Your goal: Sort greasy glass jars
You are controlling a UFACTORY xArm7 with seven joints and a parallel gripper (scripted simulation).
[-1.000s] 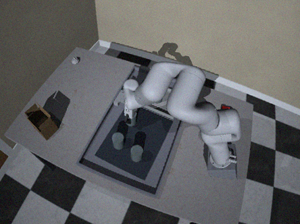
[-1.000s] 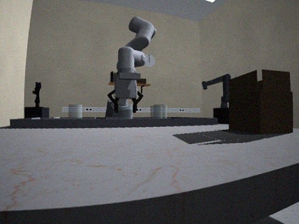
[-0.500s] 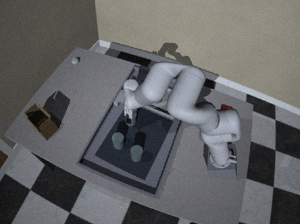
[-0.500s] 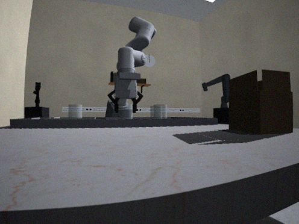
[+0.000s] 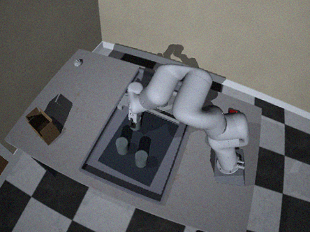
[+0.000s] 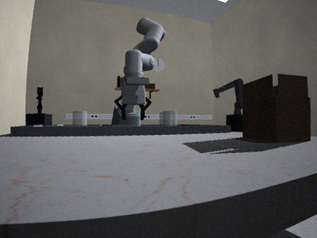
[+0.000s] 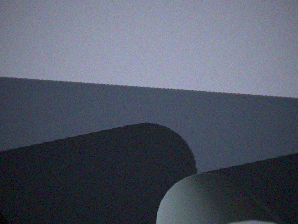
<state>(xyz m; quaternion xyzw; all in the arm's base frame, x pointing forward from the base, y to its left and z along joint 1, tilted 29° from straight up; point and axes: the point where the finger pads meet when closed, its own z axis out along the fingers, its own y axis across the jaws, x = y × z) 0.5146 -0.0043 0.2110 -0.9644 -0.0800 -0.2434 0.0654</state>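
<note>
Right now my hand is 8 cm past the dark drying mat, 7 cm to the right of it and 6 cm above it. Round my hand: light grey tray: 24 cm to the right, 6 cm below, 4 cm behind; red object: 49 cm behind, 45 cm to the right, 5 cm below; cardboard box: 42 cm ahead, 35 cm to the left.
</note>
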